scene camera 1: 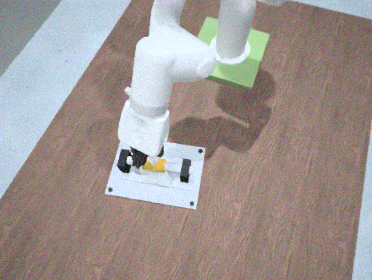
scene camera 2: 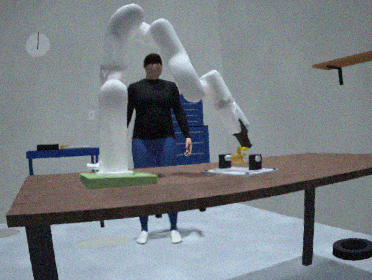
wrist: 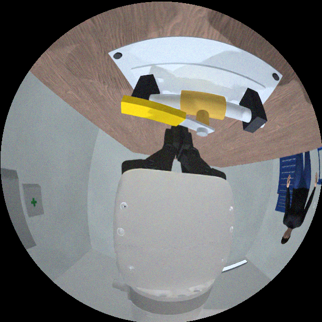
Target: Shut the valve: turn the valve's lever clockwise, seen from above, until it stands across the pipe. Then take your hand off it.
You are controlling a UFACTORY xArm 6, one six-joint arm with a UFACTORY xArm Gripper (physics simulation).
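The valve has an orange body (scene camera 1: 154, 165) (scene camera 2: 239, 158) (wrist: 202, 104) on a white pipe (scene camera 1: 174, 167) (wrist: 167, 100). Its yellow lever (scene camera 2: 244, 149) (wrist: 152, 111) runs roughly along the pipe at a slight angle in the wrist view, reaching left from the pivot. In scene camera 1 the lever is mostly hidden by the hand. My gripper (scene camera 1: 139, 162) (scene camera 2: 245, 145) (wrist: 176, 128) is shut and empty. Its fingertips are right at the lever's side, close to the pivot end; whether they touch it is hard to tell.
Black supports (scene camera 1: 185, 170) (scene camera 2: 255, 161) (wrist: 254, 111) hold the pipe ends above a pale base plate (scene camera 1: 150, 197) (wrist: 200, 52). The plate lies on the brown wooden table (scene camera 1: 280, 200) (scene camera 2: 185, 192). The arm's base stands on a green block (scene camera 1: 257, 47) (scene camera 2: 120, 180).
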